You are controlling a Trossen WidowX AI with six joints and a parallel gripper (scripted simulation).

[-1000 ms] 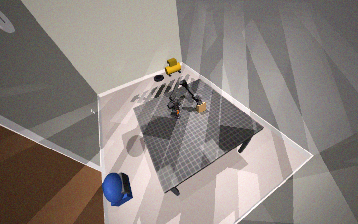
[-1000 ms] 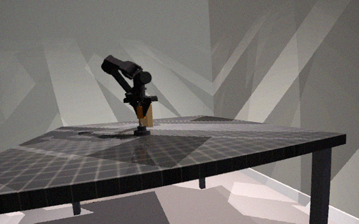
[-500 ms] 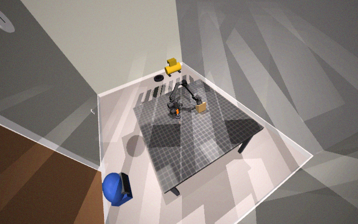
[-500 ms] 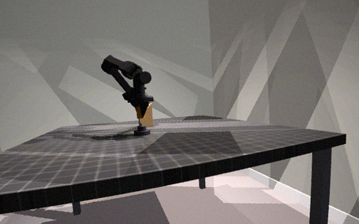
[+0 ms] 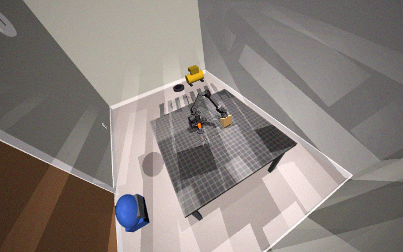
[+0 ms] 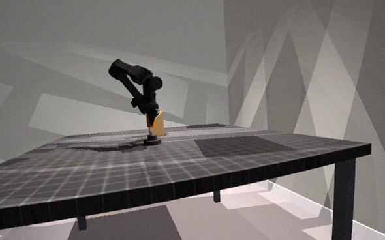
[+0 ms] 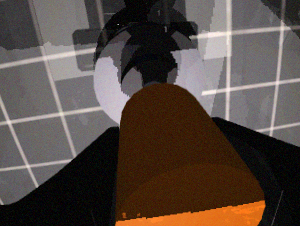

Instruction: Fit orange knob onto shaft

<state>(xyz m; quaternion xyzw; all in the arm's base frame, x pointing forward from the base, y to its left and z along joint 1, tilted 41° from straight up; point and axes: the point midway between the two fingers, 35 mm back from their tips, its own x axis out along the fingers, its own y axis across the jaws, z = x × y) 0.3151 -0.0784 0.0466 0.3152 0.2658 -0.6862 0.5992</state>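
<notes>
Right now the round pedestal is 60 mm below my gripper tip. Round my gripper tip: orange knob (30 mm above).
</notes>
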